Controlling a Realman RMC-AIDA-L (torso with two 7-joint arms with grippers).
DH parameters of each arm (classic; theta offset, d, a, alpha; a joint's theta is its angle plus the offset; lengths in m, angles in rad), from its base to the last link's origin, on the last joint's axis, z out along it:
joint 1: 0 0.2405 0 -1.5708
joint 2: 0 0 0 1.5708
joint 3: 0 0.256 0 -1.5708
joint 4: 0 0 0 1.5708
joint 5: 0 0.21 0 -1.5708
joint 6: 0 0 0 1.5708
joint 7: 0 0.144 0 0
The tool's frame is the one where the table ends.
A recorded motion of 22 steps. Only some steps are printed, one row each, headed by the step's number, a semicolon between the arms.
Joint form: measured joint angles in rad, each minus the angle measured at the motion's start. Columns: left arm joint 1, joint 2, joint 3, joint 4, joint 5, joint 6, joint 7; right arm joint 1, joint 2, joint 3, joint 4, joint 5, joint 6, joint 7.
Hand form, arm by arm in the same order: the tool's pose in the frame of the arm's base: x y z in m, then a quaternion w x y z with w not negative. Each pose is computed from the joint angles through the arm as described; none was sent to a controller.
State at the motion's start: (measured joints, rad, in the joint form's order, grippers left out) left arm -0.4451 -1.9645 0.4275 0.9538 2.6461 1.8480 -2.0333; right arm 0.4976 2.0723 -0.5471 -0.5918 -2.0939 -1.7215 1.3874
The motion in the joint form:
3: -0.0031 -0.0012 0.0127 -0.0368 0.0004 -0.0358 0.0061; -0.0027 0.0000 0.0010 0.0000 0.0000 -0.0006 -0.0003
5: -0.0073 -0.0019 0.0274 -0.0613 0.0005 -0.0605 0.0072; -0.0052 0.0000 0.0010 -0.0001 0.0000 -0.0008 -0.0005
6: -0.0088 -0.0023 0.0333 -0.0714 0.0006 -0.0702 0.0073; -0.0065 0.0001 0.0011 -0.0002 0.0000 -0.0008 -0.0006
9: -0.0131 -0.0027 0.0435 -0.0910 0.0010 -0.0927 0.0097; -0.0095 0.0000 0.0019 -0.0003 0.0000 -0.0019 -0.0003
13: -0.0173 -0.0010 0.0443 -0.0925 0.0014 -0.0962 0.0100; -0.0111 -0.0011 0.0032 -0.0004 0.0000 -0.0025 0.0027
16: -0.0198 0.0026 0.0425 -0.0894 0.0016 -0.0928 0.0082; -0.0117 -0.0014 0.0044 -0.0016 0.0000 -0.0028 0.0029
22: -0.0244 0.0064 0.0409 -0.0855 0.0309 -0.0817 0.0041; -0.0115 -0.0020 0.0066 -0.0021 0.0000 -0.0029 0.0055
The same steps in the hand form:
3: -0.3555 0.2681 0.0911 0.10267 -0.82648 -0.55348 -0.00663; 0.2769 0.2963 0.0016 0.07498 -0.92151 0.25892 0.27956
5: -0.3566 0.2702 0.0855 0.10062 -0.82693 -0.55323 -0.00306; 0.2776 0.2956 0.0016 0.07530 -0.92123 0.25992 0.27949
6: -0.3571 0.2709 0.0832 0.09953 -0.82693 -0.55342 -0.00163; 0.2780 0.2953 0.0016 0.07553 -0.92106 0.26046 0.27947
9: -0.3581 0.2729 0.0789 0.09969 -0.82755 -0.55246 0.00122; 0.2788 0.2944 0.0017 0.07580 -0.92054 0.26189 0.27977
13: -0.3576 0.2748 0.0794 0.10130 -0.82856 -0.55066 0.00199; 0.2795 0.2941 0.0023 0.07622 -0.91988 0.26394 0.27991
16: -0.3571 0.2758 0.0817 0.10291 -0.82881 -0.54998 0.00224; 0.2798 0.2941 0.0028 0.07706 -0.91978 0.26401 0.27994
22: -0.3584 0.2742 0.0839 0.09931 -0.82714 -0.55293 0.01579; 0.2799 0.2944 0.0033 0.07779 -0.91926 0.26516 0.28037

